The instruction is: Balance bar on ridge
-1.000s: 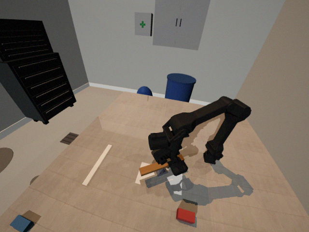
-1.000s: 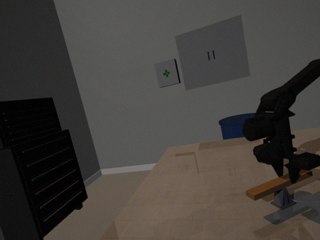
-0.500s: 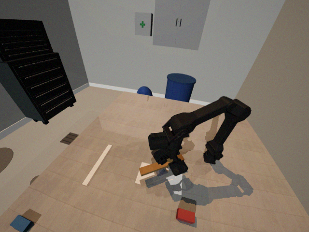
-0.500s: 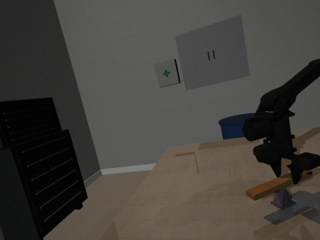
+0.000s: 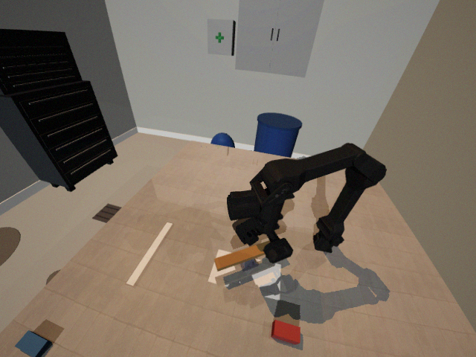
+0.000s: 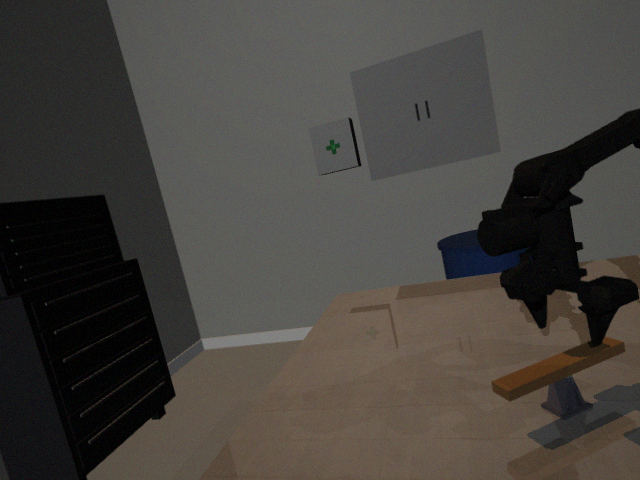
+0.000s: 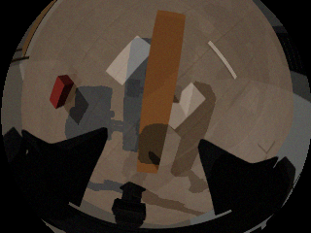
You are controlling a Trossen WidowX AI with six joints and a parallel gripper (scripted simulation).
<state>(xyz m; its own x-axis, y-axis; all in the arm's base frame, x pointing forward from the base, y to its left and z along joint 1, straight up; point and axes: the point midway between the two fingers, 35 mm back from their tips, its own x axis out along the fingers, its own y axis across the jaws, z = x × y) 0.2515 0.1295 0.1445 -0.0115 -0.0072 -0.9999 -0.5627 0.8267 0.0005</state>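
The orange bar lies 40 mm below my gripper tip, 20 mm ahead of it and 10 mm to the left of it. Round my gripper tip: red block 180 mm to the left, 110 mm behind, 90 mm below; blue block 490 mm ahead, 370 mm to the left, 100 mm below.
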